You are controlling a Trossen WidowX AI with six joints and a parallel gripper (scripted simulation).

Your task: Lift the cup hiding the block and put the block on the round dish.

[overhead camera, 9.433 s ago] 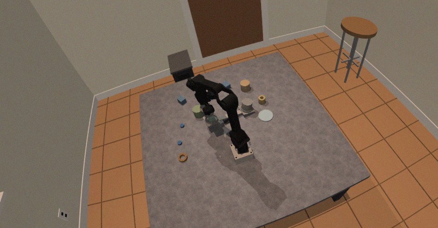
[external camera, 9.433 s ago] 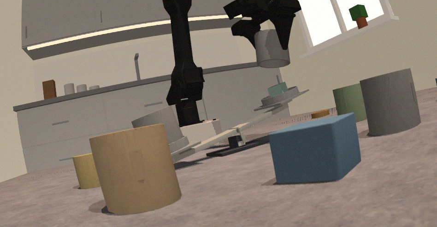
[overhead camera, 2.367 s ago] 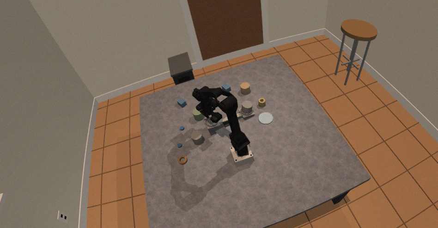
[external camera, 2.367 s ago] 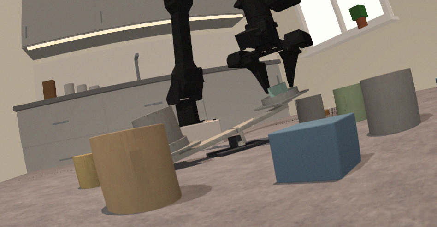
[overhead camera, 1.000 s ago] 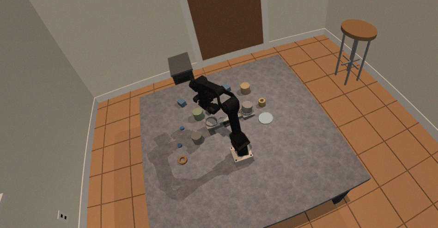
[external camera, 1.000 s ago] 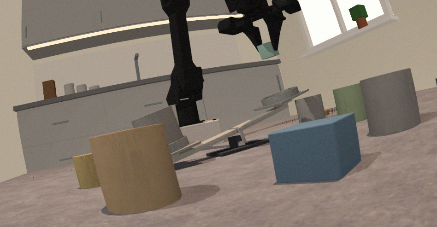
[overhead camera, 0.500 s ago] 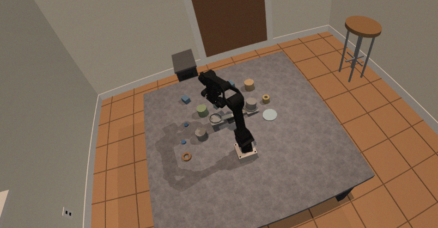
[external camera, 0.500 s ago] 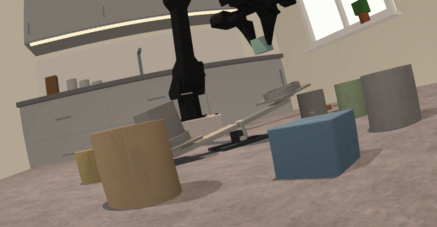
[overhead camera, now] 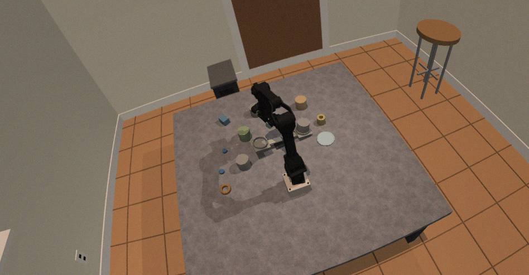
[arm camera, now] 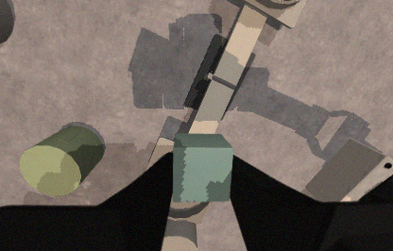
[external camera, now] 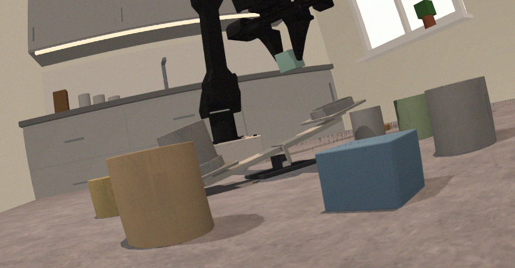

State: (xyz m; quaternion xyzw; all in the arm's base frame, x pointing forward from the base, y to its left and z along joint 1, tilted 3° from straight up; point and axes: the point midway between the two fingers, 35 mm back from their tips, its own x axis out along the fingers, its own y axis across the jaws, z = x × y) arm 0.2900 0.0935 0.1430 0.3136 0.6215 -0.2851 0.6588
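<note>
Now: the pale round dish 290 mm to the right of my gripper tip, 150 mm below it and 40 mm behind it. From my gripper tip the other things lie so: teal block (right at my gripper tip); green cylinder (150 mm to the left, 120 mm below, 90 mm ahead).
</note>
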